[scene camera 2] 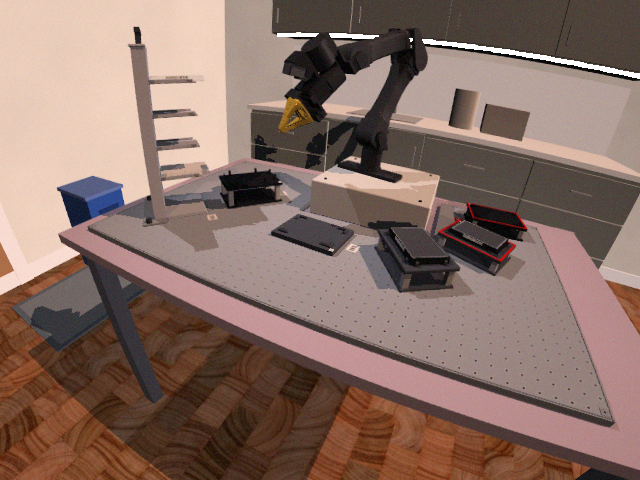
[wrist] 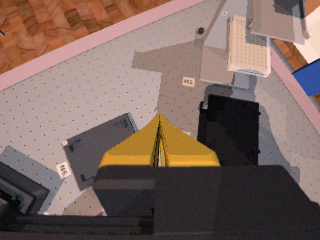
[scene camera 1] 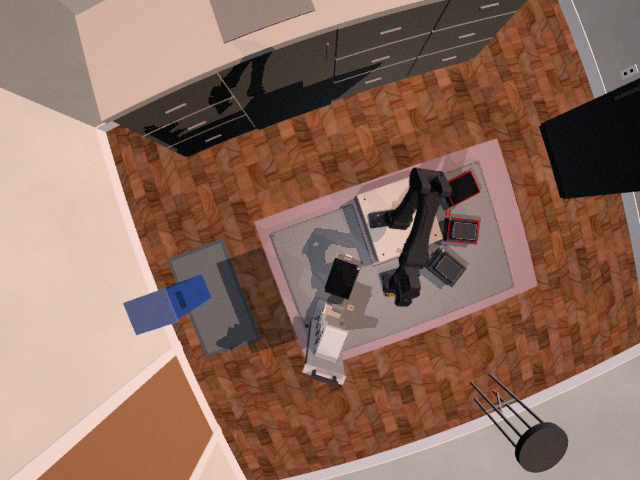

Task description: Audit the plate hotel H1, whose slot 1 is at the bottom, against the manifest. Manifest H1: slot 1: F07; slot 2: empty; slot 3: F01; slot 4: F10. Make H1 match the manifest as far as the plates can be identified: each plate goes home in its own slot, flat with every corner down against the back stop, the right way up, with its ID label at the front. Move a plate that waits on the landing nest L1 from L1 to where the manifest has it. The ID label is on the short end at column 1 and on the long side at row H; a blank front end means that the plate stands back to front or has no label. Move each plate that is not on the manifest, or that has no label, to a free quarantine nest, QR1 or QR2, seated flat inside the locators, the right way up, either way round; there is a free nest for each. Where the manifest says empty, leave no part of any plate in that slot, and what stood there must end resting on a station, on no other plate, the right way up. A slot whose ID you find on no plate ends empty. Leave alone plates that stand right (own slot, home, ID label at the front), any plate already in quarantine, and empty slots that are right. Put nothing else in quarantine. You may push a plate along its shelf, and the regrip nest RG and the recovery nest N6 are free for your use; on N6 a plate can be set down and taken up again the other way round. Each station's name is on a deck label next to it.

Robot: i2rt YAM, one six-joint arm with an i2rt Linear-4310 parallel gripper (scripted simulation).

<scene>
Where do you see a dark plate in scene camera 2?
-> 476,235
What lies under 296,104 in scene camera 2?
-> My gripper.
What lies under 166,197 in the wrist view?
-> My gripper.
</scene>
